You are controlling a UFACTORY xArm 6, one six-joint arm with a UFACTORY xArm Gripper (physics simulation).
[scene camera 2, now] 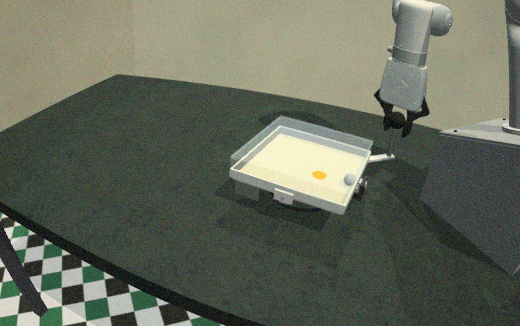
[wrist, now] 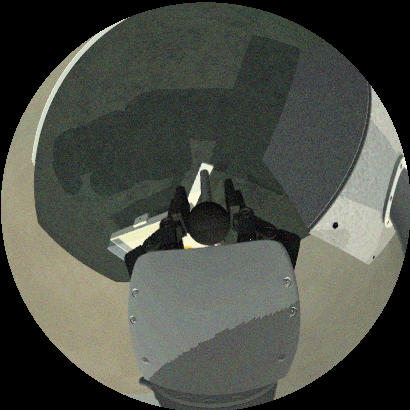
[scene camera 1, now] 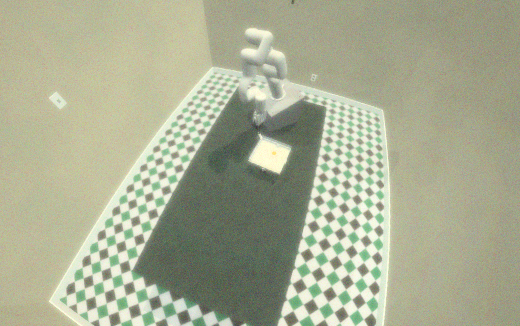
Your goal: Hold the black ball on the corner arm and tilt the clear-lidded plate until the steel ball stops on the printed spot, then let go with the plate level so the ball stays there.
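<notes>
The white square plate (scene camera 1: 265, 164) (scene camera 2: 257, 182) (wrist: 132, 237) has a clear lid. The steel ball (scene camera 2: 349, 179) is inside it, close to the right wall in scene camera 2, apart from and to the right of the orange printed spot (scene camera 1: 273, 153) (scene camera 2: 319, 175). The white corner arm (scene camera 2: 381, 158) (wrist: 199, 187) sticks out from the plate and bears a thin rod with the black ball (scene camera 2: 397, 120) (wrist: 208, 223) on top. My gripper (scene camera 2: 396, 130) (wrist: 205, 192) is shut on the black ball, above the arm's end. Any small tilt of the plate is hard to judge.
The robot's grey base block (scene camera 2: 470, 190) (wrist: 315, 115) stands right of the plate in scene camera 2. A small bracket (scene camera 2: 283, 196) is on the plate's front side and a dark knob (scene camera 2: 362, 186) on its right side. The plate stands above the dark table (scene camera 1: 210, 225) (scene camera 2: 125, 165).
</notes>
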